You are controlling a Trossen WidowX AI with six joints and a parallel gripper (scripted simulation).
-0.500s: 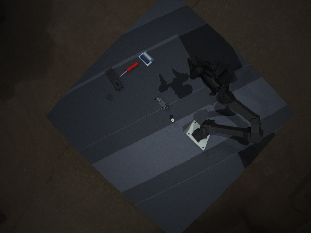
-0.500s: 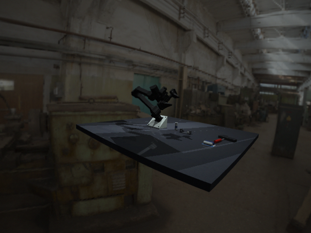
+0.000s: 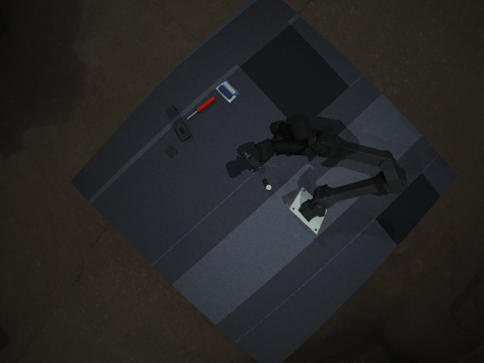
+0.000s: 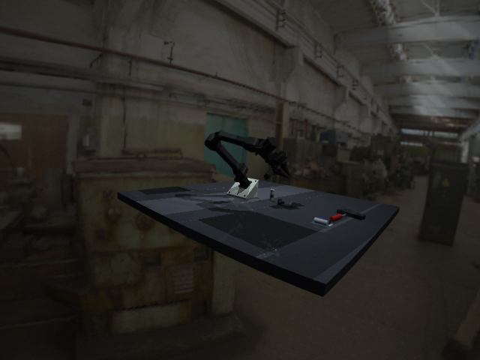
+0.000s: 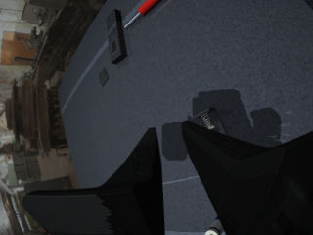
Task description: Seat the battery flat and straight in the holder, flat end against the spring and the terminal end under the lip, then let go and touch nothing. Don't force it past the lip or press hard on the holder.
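Now: gripper tip 160 mm past the battery, 140 mm above it and 60 mm to the right of it. Round my gripper tip: white box 280 mm ahead, 160 mm below, 90 mm to the right; then red-handled screwdriver 290 mm ahead, 160 mm below, 60 mm to the left; then dark square 280 mm to the left, 240 mm ahead, 170 mm below.
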